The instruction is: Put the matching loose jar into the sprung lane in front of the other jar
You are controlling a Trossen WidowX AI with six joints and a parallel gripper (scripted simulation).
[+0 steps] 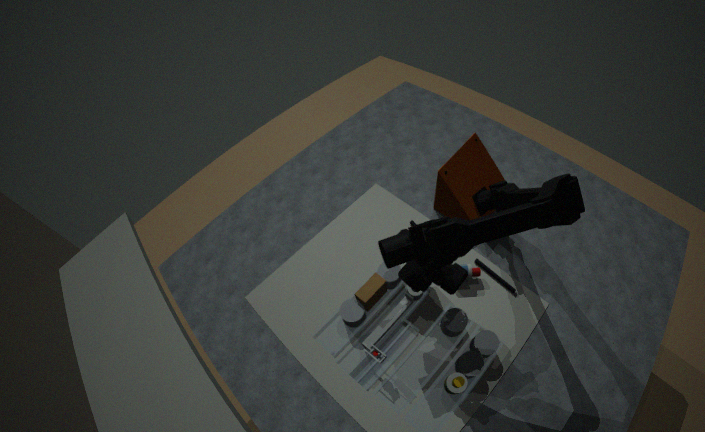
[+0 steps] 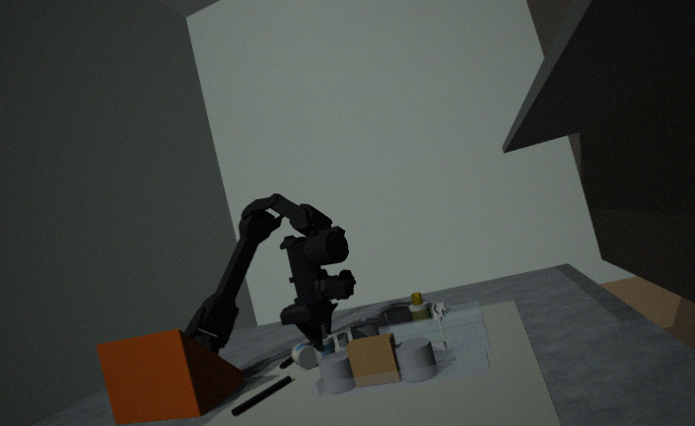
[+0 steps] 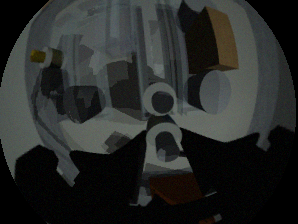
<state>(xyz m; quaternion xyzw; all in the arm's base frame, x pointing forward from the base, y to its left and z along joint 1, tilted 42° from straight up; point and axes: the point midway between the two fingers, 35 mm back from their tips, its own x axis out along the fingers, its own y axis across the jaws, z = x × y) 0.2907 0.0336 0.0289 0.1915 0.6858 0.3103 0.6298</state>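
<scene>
Right now my gripper tip is 130 mm short of the brown box, 60 mm to the left of it and 20 mm above it. The rest, counted from my gripper tip: sprung lane (180 mm ahead, 50 mm to the left, 30 mm below).
</scene>
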